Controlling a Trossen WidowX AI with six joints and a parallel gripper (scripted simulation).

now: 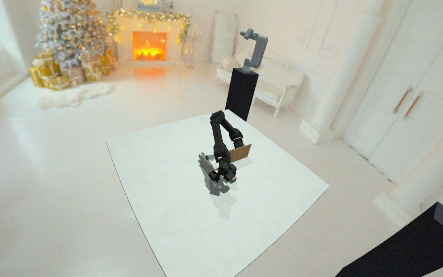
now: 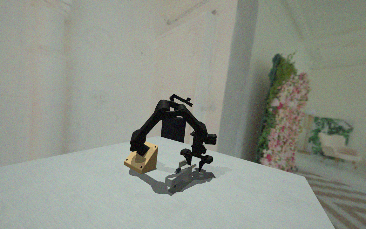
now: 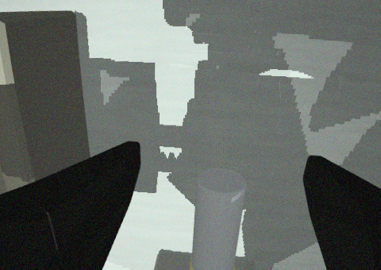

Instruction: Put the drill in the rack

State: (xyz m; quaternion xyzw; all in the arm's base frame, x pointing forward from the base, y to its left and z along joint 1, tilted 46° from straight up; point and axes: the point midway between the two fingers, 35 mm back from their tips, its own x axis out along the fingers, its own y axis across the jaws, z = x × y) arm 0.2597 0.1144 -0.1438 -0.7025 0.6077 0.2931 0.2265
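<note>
Right now my gripper tip is 5 cm to the left of the drill, 3 cm below it and 1 cm short of it. Also, from my gripper tip: dark blue key: 18 cm to the right, 3 cm above, 2 cm ahead; then grey grooved rack: 8 cm behind; then grey housing: 15 cm to the right, 2 cm ahead, 2 cm above.
</note>
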